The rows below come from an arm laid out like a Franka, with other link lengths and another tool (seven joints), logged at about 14 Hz.
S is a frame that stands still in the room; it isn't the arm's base.
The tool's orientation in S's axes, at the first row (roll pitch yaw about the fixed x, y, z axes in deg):
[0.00, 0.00, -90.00]
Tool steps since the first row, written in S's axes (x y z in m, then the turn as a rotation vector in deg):
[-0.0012, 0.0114, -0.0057, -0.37, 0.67, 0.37]
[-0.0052, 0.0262, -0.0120, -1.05, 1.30, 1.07]
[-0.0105, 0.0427, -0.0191, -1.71, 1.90, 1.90]
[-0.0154, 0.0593, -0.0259, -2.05, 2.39, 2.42]
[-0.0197, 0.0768, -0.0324, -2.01, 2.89, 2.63]
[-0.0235, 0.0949, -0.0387, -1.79, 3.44, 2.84]
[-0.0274, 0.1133, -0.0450, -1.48, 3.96, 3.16]
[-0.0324, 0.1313, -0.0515, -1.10, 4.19, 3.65]
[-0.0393, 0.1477, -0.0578, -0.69, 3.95, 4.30]
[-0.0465, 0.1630, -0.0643, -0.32, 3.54, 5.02]
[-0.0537, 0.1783, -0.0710, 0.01, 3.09, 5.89]
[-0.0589, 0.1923, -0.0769, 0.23, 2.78, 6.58]
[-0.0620, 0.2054, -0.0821, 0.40, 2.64, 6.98]
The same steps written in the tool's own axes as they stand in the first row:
[-0.0114, -0.0012, -0.0057, -0.67, -0.37, 0.37]
[-0.0262, -0.0052, -0.0120, -1.30, -1.05, 1.07]
[-0.0427, -0.0105, -0.0191, -1.90, -1.71, 1.90]
[-0.0593, -0.0154, -0.0259, -2.39, -2.05, 2.42]
[-0.0768, -0.0197, -0.0324, -2.89, -2.01, 2.63]
[-0.0949, -0.0235, -0.0387, -3.44, -1.79, 2.84]
[-0.1133, -0.0274, -0.0450, -3.96, -1.48, 3.16]
[-0.1313, -0.0324, -0.0515, -4.19, -1.10, 3.65]
[-0.1477, -0.0393, -0.0578, -3.95, -0.69, 4.30]
[-0.1630, -0.0465, -0.0643, -3.54, -0.32, 5.02]
[-0.1783, -0.0537, -0.0710, -3.09, 0.01, 5.89]
[-0.1923, -0.0589, -0.0769, -2.78, 0.23, 6.58]
[-0.2054, -0.0620, -0.0821, -2.64, 0.40, 6.98]

